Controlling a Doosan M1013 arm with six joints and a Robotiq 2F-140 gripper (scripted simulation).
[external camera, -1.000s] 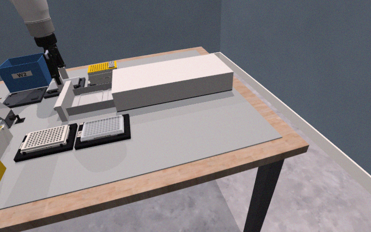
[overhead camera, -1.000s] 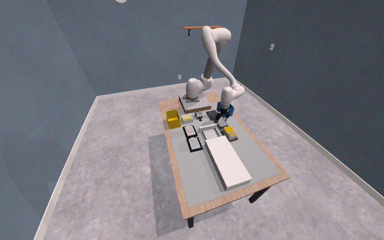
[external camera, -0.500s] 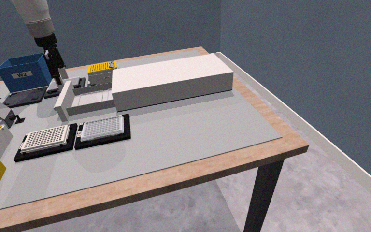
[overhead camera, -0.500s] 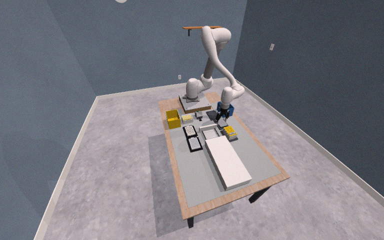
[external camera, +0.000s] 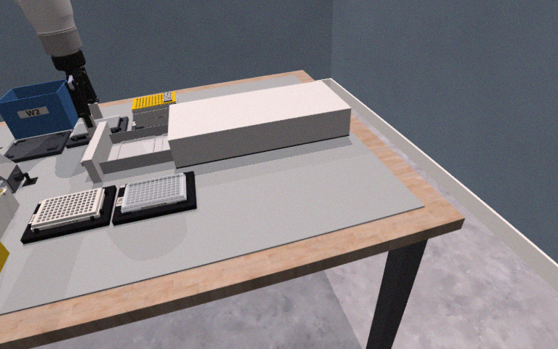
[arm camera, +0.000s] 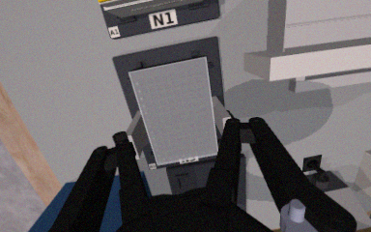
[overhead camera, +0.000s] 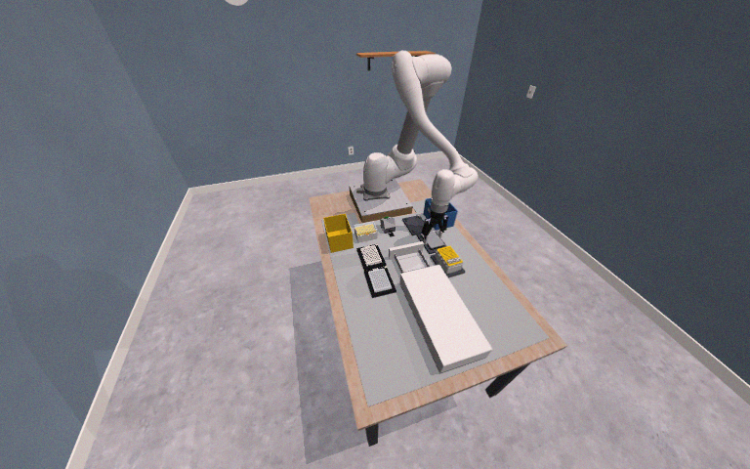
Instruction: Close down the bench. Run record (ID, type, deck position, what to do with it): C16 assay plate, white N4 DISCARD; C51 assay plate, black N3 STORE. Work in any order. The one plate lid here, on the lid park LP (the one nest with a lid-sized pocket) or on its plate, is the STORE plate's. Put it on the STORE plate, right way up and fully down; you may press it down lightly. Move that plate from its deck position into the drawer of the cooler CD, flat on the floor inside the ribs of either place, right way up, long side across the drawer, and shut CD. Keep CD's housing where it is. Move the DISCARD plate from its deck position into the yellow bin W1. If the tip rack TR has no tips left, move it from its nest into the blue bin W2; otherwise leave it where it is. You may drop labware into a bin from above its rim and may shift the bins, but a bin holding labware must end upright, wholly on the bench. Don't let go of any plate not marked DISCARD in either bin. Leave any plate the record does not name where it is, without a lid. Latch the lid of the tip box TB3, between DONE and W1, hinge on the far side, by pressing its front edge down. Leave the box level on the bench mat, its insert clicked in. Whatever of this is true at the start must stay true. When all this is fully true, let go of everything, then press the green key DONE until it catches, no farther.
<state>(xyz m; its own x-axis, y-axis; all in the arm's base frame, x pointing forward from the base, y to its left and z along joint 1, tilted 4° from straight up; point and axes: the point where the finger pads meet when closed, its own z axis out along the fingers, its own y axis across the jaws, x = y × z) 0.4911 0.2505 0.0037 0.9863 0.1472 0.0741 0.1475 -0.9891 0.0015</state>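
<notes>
The grey plate lid is 10 mm below my hand. Also, from my hand: blue bin W2: 200 mm behind, 110 mm to the left; black plate: 20 mm below; yellow tip rack TR: 170 mm ahead, 10 mm to the left, 20 mm above.
</notes>
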